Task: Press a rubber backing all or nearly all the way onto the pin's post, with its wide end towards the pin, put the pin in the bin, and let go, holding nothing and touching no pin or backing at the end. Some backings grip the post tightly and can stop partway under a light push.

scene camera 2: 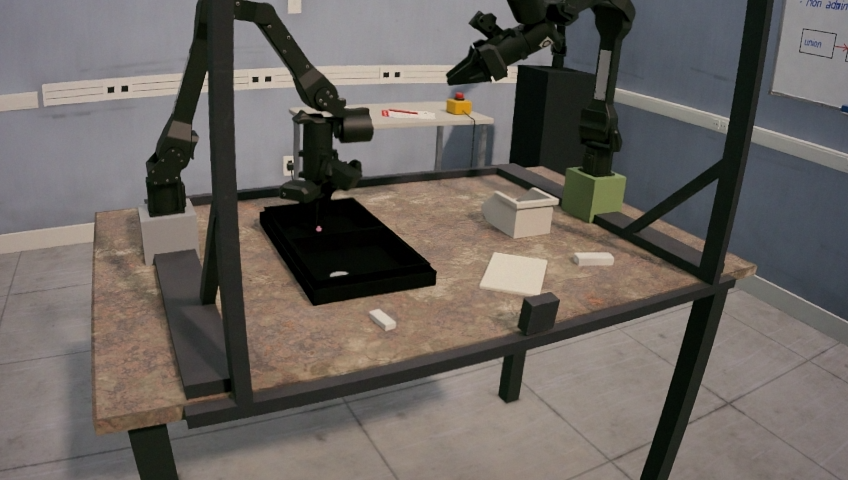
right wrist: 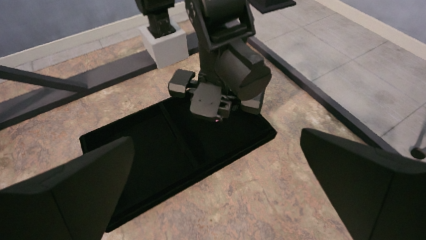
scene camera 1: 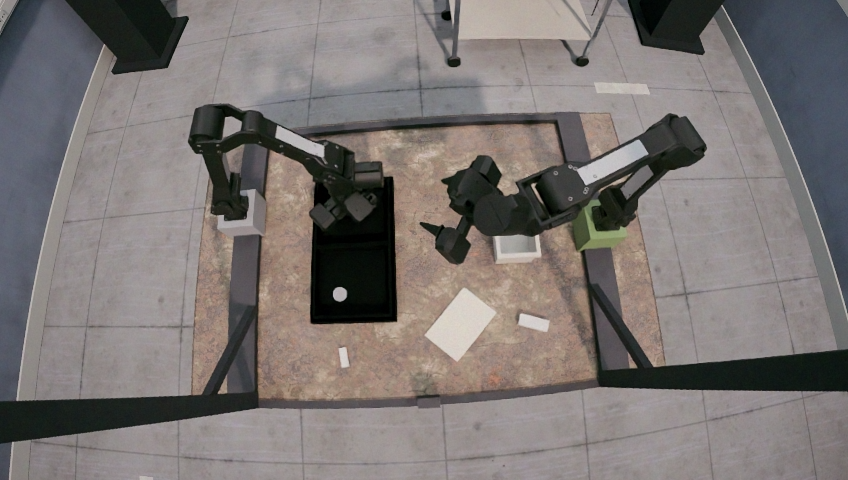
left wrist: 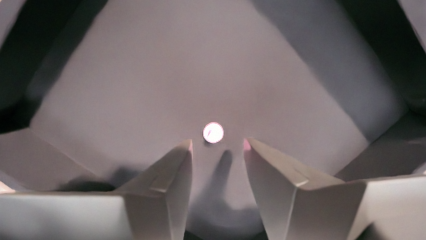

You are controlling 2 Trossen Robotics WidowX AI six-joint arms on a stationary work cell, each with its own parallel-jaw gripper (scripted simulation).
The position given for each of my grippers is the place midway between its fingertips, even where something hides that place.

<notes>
I see my left gripper (scene camera 2: 317, 223), my right gripper (scene camera 1: 431, 202), a flat white card (scene camera 1: 465, 318), a black tray (scene camera 2: 378, 261) and a white bin (scene camera 2: 517, 219).
The flat white card is seen too in scene camera 2 (scene camera 2: 507, 273). The black tray is seen too in the right wrist view (right wrist: 164, 154), in scene camera 1 (scene camera 1: 358, 256) and in the left wrist view (left wrist: 98, 98). The white bin shows as well in scene camera 1 (scene camera 1: 508, 248). The right wrist view does not show the flat white card: it is out of frame. The left wrist view does not show the flat white card: it is out of frame.
</notes>
